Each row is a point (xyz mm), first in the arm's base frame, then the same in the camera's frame.
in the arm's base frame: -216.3 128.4 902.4
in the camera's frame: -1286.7 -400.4 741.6
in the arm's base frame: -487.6 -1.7 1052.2
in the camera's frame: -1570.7 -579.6 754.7
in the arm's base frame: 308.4 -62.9 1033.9
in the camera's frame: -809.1 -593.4 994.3
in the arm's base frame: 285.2 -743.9 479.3
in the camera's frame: -562.3 -1099.7 320.1
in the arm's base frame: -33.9 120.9 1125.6
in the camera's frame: -1184.7 -458.7 1005.0
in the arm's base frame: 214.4 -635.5 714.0
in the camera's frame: -717.7 -1062.4 535.3
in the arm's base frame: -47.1 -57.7 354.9
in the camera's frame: -929.6 -423.0 256.8
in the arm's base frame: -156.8 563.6 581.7
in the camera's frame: -1189.7 107.6 573.5
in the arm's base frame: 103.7 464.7 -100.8
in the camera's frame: -716.3 209.9 17.7
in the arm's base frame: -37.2 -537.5 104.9
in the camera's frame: -775.4 -816.4 -81.2
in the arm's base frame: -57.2 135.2 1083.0
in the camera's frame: -1195.2 -434.6 961.7
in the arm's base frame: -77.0 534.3 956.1
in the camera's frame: -1228.7 -17.6 934.3
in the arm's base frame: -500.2 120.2 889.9
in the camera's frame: -1548.2 -419.2 631.7
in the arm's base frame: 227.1 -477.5 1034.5
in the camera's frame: -828.5 -996.3 868.7
